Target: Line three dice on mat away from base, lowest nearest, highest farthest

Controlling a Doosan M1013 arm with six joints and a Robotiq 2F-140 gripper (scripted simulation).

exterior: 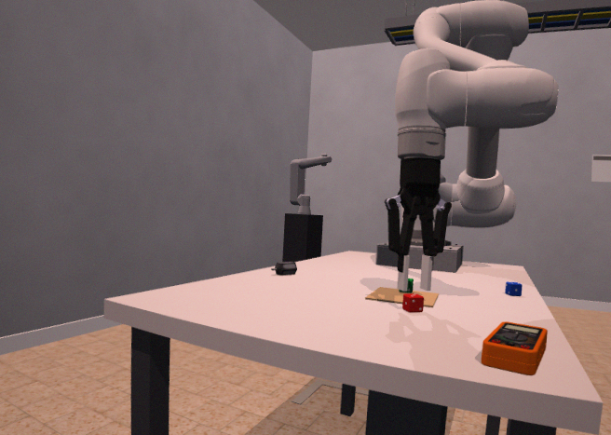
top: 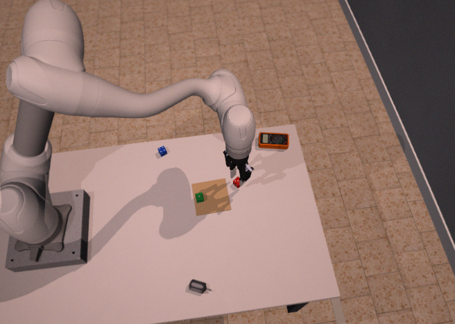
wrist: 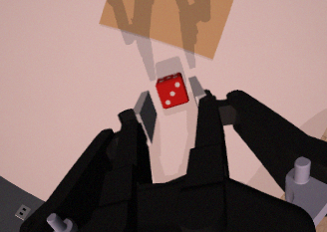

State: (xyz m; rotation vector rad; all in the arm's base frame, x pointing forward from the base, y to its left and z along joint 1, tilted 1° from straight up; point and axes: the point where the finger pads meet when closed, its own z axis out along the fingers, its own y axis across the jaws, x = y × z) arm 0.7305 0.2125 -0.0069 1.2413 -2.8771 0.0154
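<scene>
The red die lies 60 mm below my hand. Round my hand: green die 150 mm behind, 70 mm to the right, 50 mm below; tan mat 110 mm behind, 70 mm below, 60 mm to the right; blue die 320 mm behind, 150 mm to the left, 60 mm below.
</scene>
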